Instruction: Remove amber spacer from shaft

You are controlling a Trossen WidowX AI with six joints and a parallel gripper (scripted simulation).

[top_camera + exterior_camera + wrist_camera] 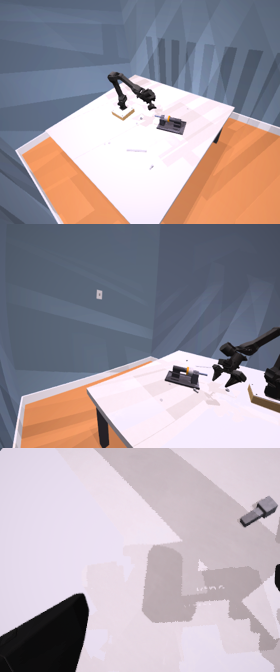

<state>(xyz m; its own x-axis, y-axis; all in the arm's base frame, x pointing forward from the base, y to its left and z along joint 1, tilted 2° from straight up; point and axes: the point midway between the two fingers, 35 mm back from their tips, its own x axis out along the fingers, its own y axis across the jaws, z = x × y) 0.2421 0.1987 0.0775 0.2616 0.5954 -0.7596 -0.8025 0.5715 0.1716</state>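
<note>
Right now the shaft is 160 mm ahead of my gripper tip, 60 mm to the right of it and 20 mm below it. The rest, counted from my gripper tip: amber spacer 210 mm ahead, 40 mm to the right, 20 mm below; pale spacer 180 mm ahead, 60 mm to the right, 20 mm below.
</note>
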